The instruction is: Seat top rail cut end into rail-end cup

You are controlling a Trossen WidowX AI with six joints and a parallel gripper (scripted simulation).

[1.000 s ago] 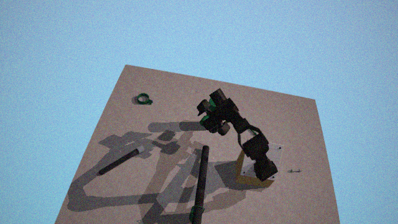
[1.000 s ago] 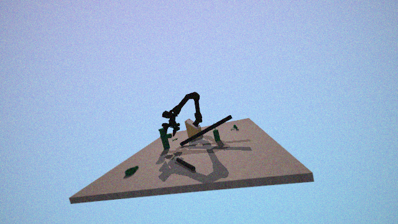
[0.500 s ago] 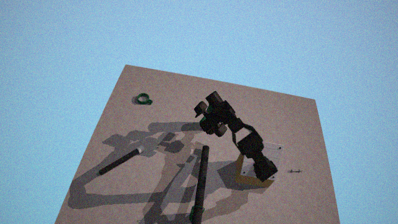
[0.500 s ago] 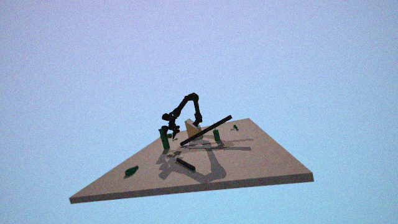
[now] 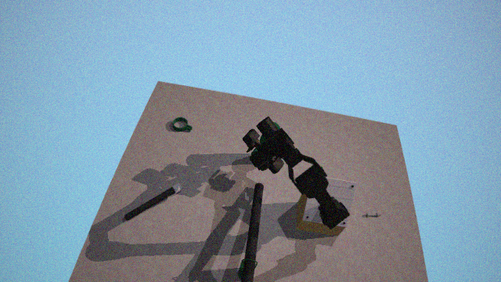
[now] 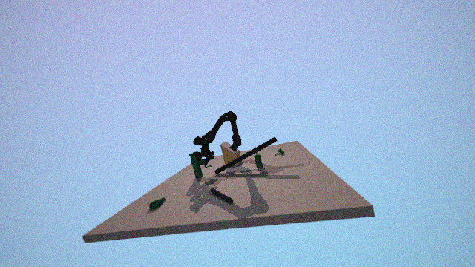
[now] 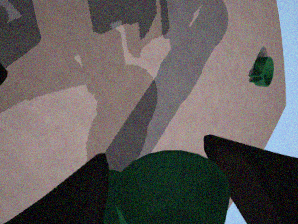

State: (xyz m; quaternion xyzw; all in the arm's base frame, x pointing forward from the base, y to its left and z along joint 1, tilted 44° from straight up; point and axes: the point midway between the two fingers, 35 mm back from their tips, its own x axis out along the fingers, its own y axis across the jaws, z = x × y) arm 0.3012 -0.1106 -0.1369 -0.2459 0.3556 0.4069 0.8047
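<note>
The green rail-end cup lies 30 mm above my gripper tip, 20 mm to the right of it and 20 mm behind it. The rest, counted from my gripper tip: green bolt 290 mm behind, 100 mm to the right, 90 mm below.
</note>
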